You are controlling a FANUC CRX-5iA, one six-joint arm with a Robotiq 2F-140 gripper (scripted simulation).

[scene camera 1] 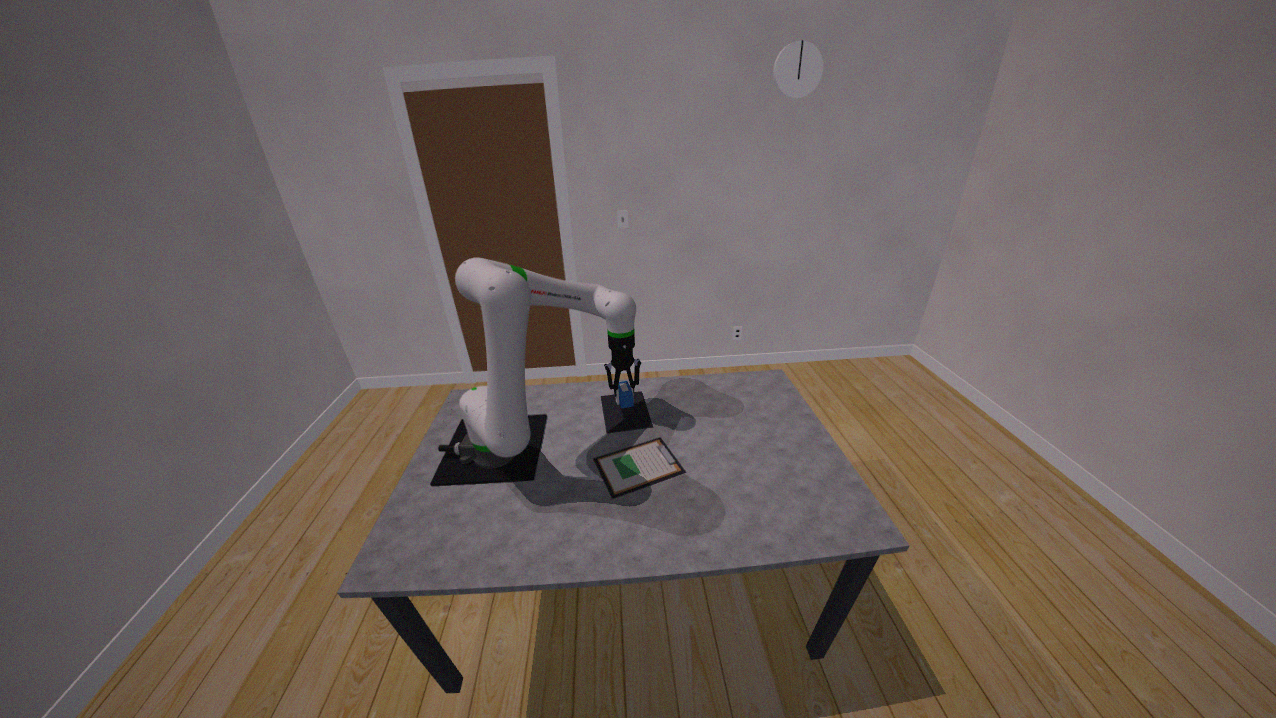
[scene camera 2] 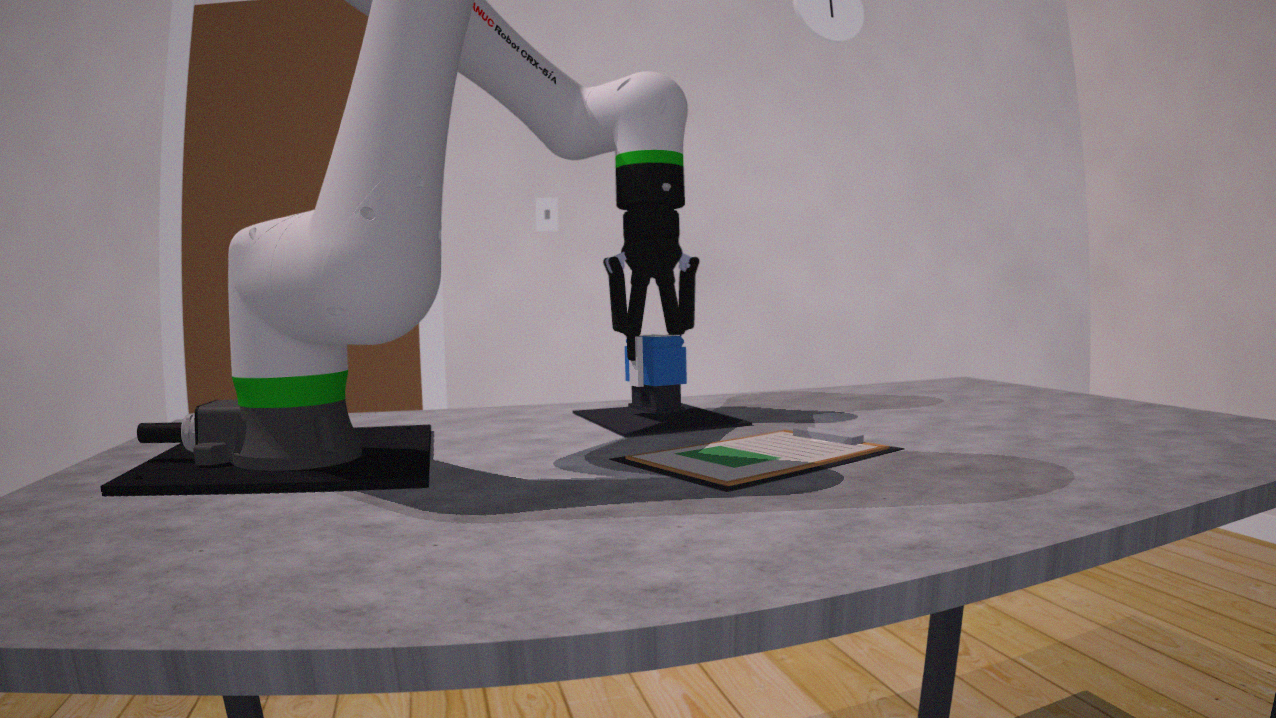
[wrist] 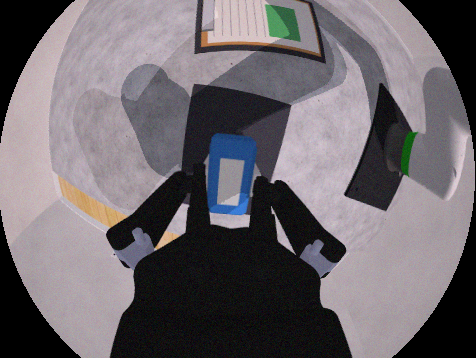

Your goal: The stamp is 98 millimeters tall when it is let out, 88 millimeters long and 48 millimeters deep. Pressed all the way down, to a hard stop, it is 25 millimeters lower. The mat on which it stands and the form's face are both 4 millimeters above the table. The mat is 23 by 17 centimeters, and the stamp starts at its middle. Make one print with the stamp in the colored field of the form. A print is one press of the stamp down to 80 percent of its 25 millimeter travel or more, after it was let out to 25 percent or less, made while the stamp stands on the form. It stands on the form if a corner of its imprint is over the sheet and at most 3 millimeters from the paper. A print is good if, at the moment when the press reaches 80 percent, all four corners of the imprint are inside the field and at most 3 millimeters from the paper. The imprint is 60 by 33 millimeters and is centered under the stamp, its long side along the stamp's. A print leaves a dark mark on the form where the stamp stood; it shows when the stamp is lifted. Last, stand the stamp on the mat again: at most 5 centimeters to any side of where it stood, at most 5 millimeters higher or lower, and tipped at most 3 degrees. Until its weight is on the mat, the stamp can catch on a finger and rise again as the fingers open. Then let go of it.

My gripper shows in scene camera 1, in scene camera 2 (655, 384) and in the wrist view. One and the same spot on a black mat: (scene camera 2: 628, 422) is (scene camera 1: 613, 417). The same spot on my gripper: (wrist: 133, 238) is (scene camera 1: 637, 363).
